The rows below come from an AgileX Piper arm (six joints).
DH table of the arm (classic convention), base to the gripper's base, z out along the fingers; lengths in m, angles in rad. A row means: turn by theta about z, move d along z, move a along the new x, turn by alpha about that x. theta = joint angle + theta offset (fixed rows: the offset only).
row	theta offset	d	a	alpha
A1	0	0.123	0	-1.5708
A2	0.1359	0	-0.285	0
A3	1.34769	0	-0.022	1.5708
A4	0	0.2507	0	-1.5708
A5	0	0	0	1.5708
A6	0	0.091	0	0
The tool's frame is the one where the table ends.
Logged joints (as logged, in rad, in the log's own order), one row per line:
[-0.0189, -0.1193, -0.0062, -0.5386, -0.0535, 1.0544]
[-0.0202, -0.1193, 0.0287, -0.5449, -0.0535, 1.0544]
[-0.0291, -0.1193, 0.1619, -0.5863, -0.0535, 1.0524]
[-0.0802, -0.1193, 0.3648, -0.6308, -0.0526, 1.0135]
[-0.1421, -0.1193, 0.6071, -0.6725, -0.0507, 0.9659]
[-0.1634, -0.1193, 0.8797, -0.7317, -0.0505, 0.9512]
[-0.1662, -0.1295, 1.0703, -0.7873, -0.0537, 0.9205]
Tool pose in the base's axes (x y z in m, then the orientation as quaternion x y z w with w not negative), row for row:
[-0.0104, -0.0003, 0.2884, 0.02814, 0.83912, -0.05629, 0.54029]
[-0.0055, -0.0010, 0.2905, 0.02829, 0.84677, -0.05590, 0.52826]
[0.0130, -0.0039, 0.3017, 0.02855, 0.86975, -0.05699, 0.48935]
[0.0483, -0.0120, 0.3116, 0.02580, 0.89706, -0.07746, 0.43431]
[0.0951, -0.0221, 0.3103, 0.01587, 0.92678, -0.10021, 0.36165]
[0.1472, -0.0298, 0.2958, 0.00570, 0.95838, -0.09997, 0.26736]
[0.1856, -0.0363, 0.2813, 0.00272, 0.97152, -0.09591, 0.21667]
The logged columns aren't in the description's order. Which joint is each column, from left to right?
Columns, left to right: A4, A1, A2, A3, A6, A5.
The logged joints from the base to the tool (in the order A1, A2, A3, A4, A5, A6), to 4 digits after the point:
[-0.1193, -0.0062, -0.5386, -0.0189, 1.0544, -0.0535]
[-0.1193, 0.0287, -0.5449, -0.0202, 1.0544, -0.0535]
[-0.1193, 0.1619, -0.5863, -0.0291, 1.0524, -0.0535]
[-0.1193, 0.3648, -0.6308, -0.0802, 1.0135, -0.0526]
[-0.1193, 0.6071, -0.6725, -0.1421, 0.9659, -0.0507]
[-0.1193, 0.8797, -0.7317, -0.1634, 0.9512, -0.0505]
[-0.1295, 1.0703, -0.7873, -0.1662, 0.9205, -0.0537]

